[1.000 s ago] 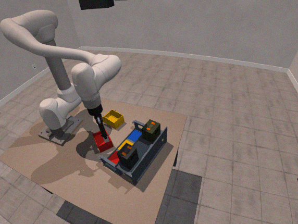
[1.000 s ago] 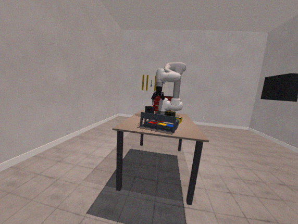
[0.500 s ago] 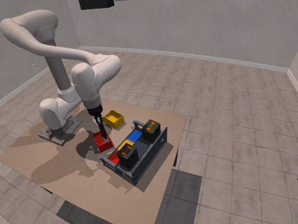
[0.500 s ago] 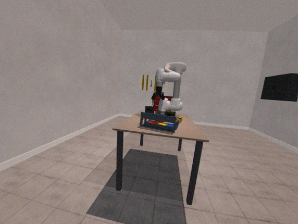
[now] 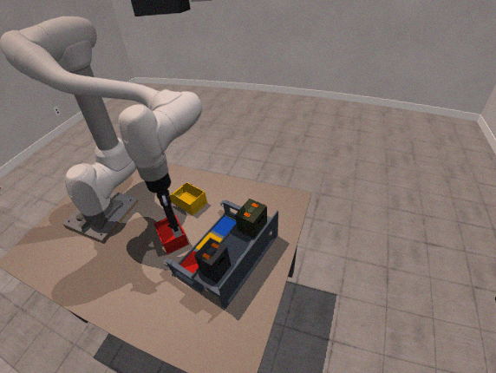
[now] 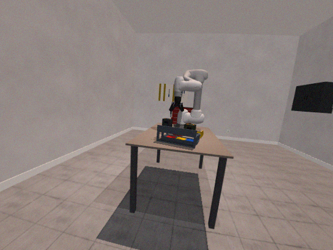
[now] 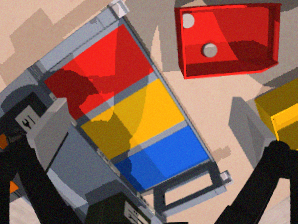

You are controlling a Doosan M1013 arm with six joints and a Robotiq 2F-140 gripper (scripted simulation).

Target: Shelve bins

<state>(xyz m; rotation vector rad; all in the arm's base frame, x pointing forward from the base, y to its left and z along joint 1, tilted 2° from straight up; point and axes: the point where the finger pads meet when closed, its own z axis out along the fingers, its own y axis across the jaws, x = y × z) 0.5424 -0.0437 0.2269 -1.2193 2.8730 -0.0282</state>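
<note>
The red bin lies 20 cm below my hand, 12 cm behind it and 6 cm to the left of it. The rest, counted from my hand: yellow bin 27 cm to the left, 20 cm below, 15 cm behind; grey shelf 22 cm ahead, 14 cm below, 5 cm to the left.
</note>
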